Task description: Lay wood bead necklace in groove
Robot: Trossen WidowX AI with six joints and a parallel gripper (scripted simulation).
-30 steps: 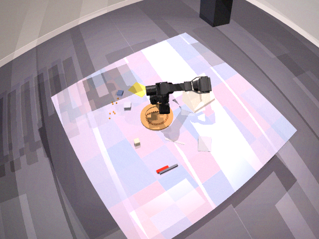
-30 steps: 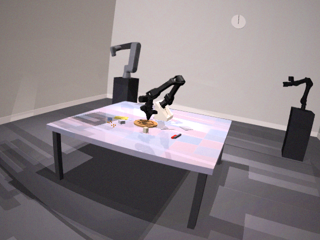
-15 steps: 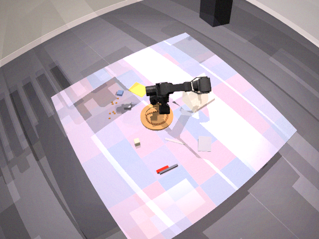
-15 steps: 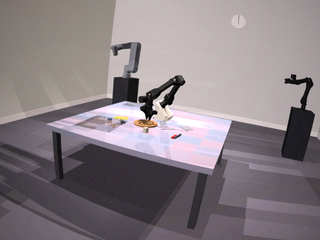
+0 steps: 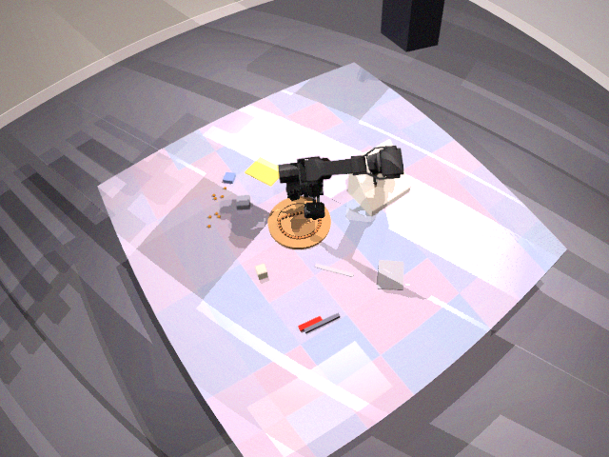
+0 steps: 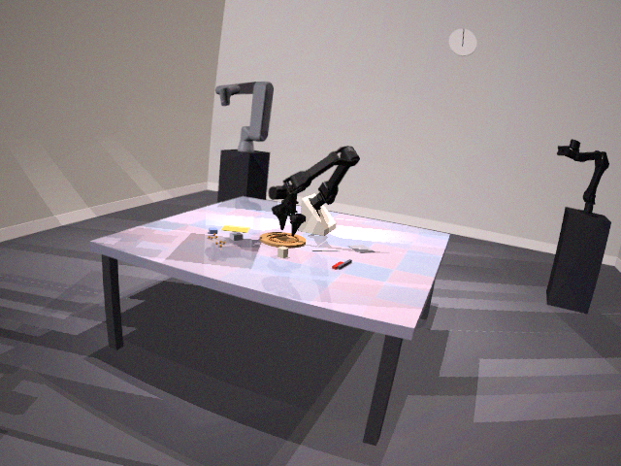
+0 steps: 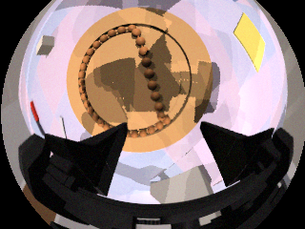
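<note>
My gripper tip is 6 cm short of the round bead board, 2 cm to the right of it and 1 cm above it. The rest, counted from my gripper tip: white block 19 cm ahead, 14 cm to the right, 1 cm below; thin rod 22 cm to the left, 5 cm ahead, 2 cm below; yellow sheet 24 cm to the right, 6 cm ahead, 2 cm below.
</note>
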